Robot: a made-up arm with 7 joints. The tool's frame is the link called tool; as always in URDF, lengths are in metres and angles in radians. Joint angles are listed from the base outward. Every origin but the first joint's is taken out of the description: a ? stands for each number. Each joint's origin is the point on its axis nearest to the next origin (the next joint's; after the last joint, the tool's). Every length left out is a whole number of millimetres.
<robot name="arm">
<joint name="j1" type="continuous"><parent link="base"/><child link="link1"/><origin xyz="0.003 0.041 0.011" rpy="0.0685 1.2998 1.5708"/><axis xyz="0 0 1"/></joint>
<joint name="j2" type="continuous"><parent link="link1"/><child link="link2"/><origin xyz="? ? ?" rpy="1.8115 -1.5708 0"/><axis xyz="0 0 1"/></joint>
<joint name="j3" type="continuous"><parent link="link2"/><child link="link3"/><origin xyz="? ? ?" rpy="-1.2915 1.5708 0"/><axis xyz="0 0 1"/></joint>
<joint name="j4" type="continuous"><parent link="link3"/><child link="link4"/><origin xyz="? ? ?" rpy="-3.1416 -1.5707 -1.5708"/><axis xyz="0 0 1"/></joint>
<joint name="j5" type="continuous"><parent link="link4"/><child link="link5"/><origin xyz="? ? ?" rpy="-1.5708 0 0"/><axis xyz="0 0 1"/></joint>
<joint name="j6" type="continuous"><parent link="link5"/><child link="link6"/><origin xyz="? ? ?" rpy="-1.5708 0 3.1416"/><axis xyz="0 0 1"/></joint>
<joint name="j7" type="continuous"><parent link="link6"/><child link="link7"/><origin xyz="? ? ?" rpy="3.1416 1.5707 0"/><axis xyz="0 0 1"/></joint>
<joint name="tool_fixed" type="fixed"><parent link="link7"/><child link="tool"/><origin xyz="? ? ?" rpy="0 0 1.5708"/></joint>
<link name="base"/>
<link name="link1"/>
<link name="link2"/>
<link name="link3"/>
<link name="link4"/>
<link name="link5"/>
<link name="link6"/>
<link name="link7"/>
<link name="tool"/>
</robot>
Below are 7 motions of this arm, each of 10 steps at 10 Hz.
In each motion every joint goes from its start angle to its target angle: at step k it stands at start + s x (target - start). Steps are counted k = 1, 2, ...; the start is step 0. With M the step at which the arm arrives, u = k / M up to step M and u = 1 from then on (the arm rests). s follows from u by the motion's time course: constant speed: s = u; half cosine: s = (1 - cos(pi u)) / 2; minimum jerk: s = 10 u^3 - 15 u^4 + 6 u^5.
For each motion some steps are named. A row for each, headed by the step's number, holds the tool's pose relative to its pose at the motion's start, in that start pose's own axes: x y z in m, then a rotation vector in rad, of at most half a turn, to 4 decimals.
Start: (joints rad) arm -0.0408 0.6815 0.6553 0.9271 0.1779 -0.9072 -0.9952
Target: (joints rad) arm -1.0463 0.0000 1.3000 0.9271 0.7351 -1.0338 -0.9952
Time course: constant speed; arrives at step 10
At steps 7, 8, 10:
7: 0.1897 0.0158 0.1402 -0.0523 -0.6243 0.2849
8: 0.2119 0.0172 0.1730 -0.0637 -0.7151 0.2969
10: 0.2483 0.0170 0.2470 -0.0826 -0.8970 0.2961

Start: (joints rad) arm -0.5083 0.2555 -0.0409 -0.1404 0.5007 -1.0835 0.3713
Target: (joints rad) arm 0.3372 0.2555 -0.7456 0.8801 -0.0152 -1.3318 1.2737
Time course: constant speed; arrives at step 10
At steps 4, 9, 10:
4: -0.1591 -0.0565 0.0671 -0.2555 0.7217 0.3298
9: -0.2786 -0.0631 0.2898 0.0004 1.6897 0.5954
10: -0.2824 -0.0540 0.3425 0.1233 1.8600 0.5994

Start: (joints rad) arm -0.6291 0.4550 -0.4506 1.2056 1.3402 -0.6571 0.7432
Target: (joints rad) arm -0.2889 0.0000 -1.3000 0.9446 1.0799 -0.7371 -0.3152
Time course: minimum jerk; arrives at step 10
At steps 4, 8, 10:
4: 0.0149 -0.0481 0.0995 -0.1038 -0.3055 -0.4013
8: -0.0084 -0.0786 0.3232 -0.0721 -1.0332 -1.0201
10: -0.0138 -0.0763 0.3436 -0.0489 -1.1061 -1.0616

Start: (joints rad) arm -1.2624 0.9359 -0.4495 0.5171 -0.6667 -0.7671 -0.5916
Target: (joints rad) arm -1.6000 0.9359 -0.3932 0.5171 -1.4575 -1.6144 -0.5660
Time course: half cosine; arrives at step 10
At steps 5, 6, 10:
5: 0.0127 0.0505 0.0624 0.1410 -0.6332 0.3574
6: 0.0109 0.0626 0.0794 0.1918 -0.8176 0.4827
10: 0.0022 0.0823 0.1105 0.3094 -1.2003 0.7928

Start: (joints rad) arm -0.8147 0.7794 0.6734 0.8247 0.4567 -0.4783 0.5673
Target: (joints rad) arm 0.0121 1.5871 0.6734 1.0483 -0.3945 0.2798 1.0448
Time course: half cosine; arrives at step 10
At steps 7, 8, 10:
7: 0.0759 0.2318 -0.0456 0.7064 0.3958 0.6089
8: 0.0902 0.2497 -0.0315 0.7878 0.4111 0.6885
10: 0.1026 0.2606 -0.0170 0.8535 0.4189 0.7531

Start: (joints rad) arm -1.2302 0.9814 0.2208 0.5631 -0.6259 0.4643 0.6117
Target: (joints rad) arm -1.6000 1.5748 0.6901 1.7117 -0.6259 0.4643 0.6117
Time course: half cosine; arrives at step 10
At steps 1, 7, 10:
1: 0.0049 0.0070 0.0027 -0.0082 0.0084 0.0255
7: 0.0483 0.2195 0.0248 -0.5065 0.4215 0.5859
10: 0.0347 0.2502 0.0100 -0.6863 0.5718 0.6279

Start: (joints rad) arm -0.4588 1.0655 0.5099 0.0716 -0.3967 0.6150 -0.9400
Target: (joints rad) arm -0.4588 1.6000 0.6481 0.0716 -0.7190 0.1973 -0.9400
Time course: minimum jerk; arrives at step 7
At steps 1, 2, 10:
1: -0.0024 0.0012 0.0040 0.0147 -0.0085 0.0028
2: -0.0148 0.0063 0.0255 0.0923 -0.0526 0.0162
10: -0.0949 -0.0130 0.1848 0.6748 -0.3497 0.0348

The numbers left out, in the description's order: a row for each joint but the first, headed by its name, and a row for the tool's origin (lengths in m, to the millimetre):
j2: 0.015 0.004 0
j3: -0.053 -0.207 0
j4: -0.022 -0.003 0
j5: -0.014 0.187 0
j6: 0 0 0
j7: 0 -0.065 0
tool: 0 0 0

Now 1 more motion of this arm.
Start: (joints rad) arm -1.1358 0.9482 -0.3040 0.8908 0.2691 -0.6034 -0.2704
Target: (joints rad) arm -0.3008 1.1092 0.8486 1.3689 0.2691 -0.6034 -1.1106
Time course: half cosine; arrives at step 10
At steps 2, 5, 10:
2: -0.0274 -0.0084 -0.0282 -0.0696 0.0989 -0.0481
5: -0.1713 -0.0456 -0.1146 -0.3986 0.4638 -0.2283
10: -0.3680 -0.0733 -0.1341 -0.8380 0.7492 -0.3395

